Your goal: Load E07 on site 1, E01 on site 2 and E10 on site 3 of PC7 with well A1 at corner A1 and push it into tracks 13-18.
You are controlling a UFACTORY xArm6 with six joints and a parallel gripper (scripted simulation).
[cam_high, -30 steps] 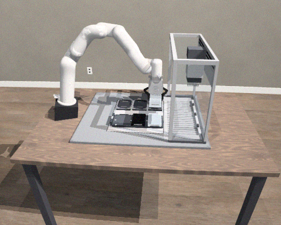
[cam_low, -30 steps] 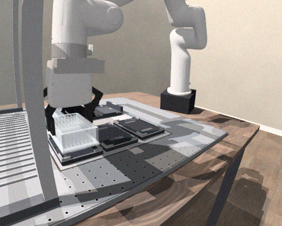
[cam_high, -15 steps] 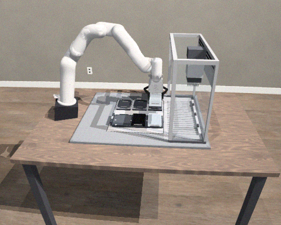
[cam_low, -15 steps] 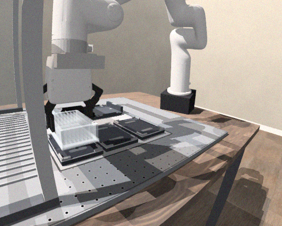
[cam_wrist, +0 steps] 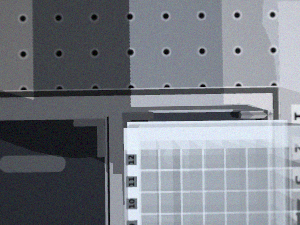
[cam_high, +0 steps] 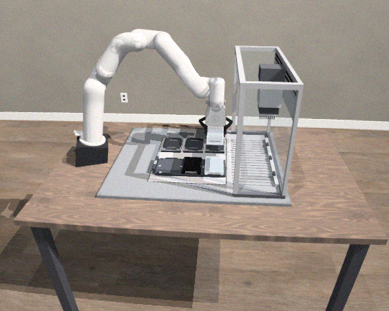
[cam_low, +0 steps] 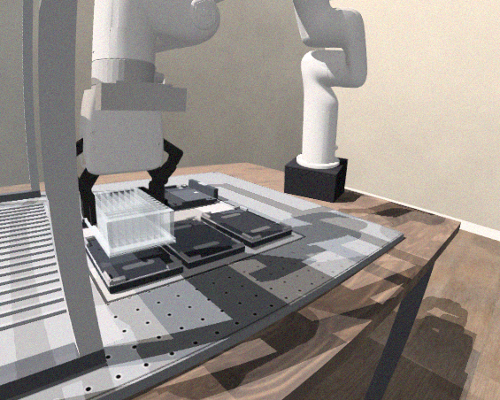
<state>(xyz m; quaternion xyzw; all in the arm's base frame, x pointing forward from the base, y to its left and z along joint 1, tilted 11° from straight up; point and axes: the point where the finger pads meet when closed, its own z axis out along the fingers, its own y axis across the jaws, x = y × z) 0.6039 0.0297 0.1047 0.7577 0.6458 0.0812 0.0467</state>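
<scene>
The dark carrier PC7 lies 14 cm behind my hand, 20 cm to the right of it and 6 cm below it. From my hand the other things lie so: nest S2 (11 cm behind, 1 cm to the left, 7 cm below); then deep-well block E07 (1 cm below); then corner mark (16 cm behind, 4 cm to the right, 6 cm below).
</scene>
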